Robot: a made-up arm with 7 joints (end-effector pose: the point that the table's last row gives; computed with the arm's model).
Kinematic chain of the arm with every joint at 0, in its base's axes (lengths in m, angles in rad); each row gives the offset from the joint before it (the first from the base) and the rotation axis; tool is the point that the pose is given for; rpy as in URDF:
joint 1: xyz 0 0 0.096 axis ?
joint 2: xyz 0 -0.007 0.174 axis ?
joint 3: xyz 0 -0.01 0.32 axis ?
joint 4: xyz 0 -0.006 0.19 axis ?
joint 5: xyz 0 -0.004 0.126 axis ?
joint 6: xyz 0 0 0.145 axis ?
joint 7: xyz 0 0 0.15 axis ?
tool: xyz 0 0 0 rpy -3.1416 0 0
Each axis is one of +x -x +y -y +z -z.
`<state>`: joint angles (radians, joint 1 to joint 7).
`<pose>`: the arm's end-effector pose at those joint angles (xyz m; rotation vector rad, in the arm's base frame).
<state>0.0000 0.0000 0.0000 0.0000 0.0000 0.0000 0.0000</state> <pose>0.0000 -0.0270 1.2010 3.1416 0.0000 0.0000</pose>
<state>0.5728 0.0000 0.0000 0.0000 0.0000 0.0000 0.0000</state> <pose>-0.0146 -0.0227 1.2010 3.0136 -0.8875 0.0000</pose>
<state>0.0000 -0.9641 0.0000 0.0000 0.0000 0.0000 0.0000</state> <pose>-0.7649 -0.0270 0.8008 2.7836 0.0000 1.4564</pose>
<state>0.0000 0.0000 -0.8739 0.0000 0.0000 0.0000 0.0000</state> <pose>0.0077 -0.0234 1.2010 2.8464 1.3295 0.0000</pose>
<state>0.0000 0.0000 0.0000 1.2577 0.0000 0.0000 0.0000</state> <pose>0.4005 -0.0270 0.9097 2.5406 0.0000 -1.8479</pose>
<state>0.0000 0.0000 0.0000 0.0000 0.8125 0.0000 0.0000</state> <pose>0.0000 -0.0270 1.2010 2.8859 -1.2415 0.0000</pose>
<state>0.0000 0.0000 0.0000 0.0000 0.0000 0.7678 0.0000</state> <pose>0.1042 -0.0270 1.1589 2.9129 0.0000 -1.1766</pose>
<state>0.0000 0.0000 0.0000 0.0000 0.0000 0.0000 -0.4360</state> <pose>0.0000 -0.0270 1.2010 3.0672 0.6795 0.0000</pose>
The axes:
joint 1: -z
joint 2: +y
joint 3: -z
joint 4: +y
joint 5: -z
joint 6: +y
joint 7: -z

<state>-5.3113 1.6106 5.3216 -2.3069 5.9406 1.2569 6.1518</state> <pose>0.0117 -0.4822 0.4713 -2.3200 0.4953 0.0107</pose>
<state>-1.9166 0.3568 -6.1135 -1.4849 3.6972 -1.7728 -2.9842</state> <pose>0.0596 0.0249 0.9679 1.9770 1.8614 -1.1024</pose>
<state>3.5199 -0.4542 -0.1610 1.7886 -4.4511 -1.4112 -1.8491</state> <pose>-0.1047 -0.1297 0.7492 -0.7060 1.1515 0.9605</pose>
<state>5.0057 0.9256 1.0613 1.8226 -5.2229 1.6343 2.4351</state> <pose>0.3633 0.1973 0.5014 -1.9838 -0.1245 -0.0803</pose>
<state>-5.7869 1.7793 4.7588 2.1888 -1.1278 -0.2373 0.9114</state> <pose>0.3878 0.1643 0.1551 0.4432 -1.8430 2.1634</pose>
